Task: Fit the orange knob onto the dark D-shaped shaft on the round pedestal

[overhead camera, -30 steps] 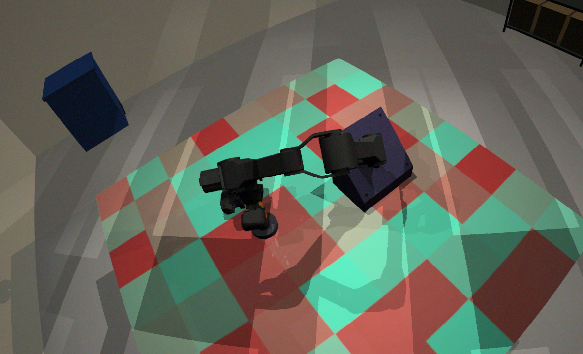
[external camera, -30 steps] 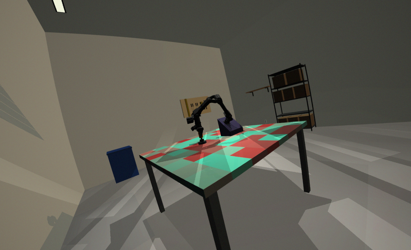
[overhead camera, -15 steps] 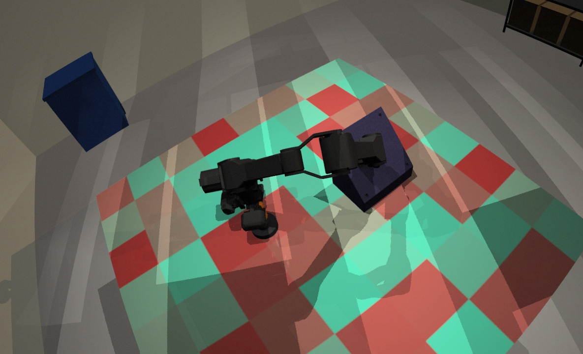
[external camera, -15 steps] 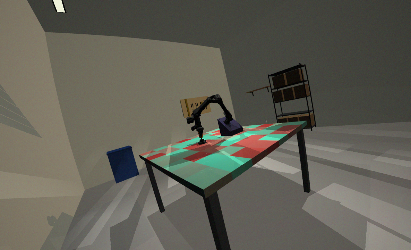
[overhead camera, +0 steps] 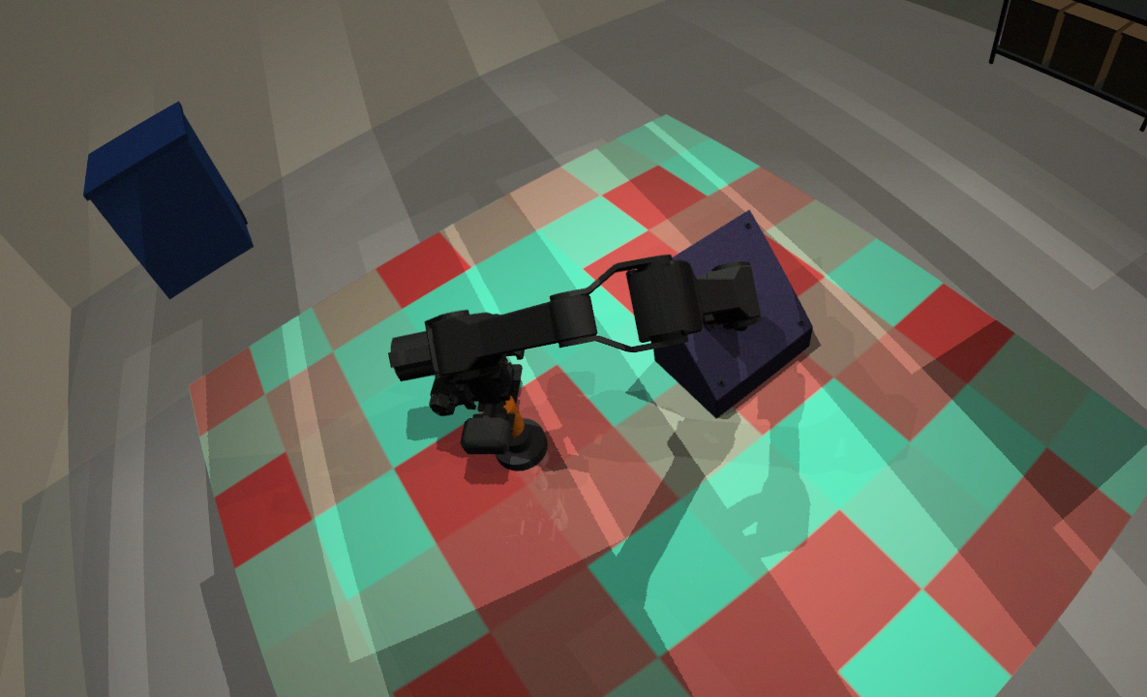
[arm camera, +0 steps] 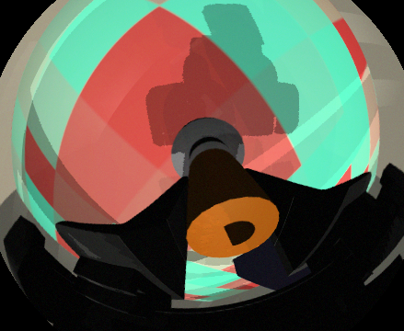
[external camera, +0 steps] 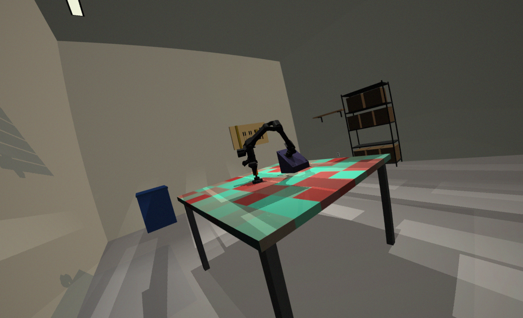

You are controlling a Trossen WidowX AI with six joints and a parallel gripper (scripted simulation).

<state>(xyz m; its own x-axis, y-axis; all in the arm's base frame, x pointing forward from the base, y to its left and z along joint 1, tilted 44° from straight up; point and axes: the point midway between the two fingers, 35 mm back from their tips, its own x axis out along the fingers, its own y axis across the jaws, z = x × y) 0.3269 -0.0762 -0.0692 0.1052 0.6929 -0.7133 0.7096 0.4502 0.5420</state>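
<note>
The orange knob lies 2 cm above my gripper tip. Also, from my gripper tip: round dark pedestal: 4 cm below.
</note>
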